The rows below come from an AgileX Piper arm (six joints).
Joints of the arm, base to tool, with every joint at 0 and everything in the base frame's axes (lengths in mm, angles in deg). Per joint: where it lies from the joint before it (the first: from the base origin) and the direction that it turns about. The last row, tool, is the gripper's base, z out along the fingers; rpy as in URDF.
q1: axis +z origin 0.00 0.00 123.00
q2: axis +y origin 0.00 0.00 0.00
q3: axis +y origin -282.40 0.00 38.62
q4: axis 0.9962 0 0.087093 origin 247.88 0.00 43.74
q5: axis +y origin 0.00 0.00 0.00
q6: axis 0.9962 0 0.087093 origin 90.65 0.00 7.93
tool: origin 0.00 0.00 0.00 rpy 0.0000 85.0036 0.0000
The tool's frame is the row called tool.
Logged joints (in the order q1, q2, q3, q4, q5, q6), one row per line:
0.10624 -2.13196 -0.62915 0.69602 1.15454 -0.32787
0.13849 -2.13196 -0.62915 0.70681 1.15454 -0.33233
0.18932 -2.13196 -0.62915 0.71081 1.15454 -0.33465
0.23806 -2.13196 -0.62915 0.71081 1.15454 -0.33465
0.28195 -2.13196 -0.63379 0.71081 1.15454 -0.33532
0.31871 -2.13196 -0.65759 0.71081 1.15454 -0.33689
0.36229 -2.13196 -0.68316 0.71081 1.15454 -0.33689
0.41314 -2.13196 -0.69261 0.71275 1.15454 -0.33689
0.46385 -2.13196 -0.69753 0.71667 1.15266 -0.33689
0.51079 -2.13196 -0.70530 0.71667 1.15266 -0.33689
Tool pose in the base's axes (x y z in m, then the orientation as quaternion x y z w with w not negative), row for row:
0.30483 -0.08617 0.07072 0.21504 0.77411 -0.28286 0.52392
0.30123 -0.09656 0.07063 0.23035 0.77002 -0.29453 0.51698
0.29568 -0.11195 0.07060 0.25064 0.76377 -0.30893 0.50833
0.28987 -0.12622 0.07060 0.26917 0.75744 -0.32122 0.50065
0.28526 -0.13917 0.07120 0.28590 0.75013 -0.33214 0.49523
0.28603 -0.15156 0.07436 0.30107 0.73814 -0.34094 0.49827
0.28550 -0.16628 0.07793 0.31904 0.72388 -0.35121 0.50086
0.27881 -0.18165 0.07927 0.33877 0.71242 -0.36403 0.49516
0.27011 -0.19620 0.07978 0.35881 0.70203 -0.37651 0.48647
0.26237 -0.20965 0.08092 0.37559 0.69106 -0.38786 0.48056
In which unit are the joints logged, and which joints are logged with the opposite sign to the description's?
The joints are logged in radians. Opposite sign: q1, q2, q5.
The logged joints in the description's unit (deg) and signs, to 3 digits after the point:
-6.087 122.152 -36.048 39.879 -66.150 -18.786
-7.935 122.152 -36.048 40.497 -66.150 -19.041
-10.847 122.152 -36.048 40.726 -66.150 -19.174
-13.640 122.152 -36.048 40.726 -66.150 -19.174
-16.155 122.152 -36.313 40.726 -66.150 -19.212
-18.261 122.152 -37.677 40.726 -66.150 -19.302
-20.758 122.152 -39.142 40.726 -66.150 -19.302
-23.671 122.152 -39.684 40.838 -66.150 -19.302
-26.577 122.152 -39.966 41.062 -66.043 -19.302
-29.266 122.152 -40.411 41.062 -66.043 -19.302

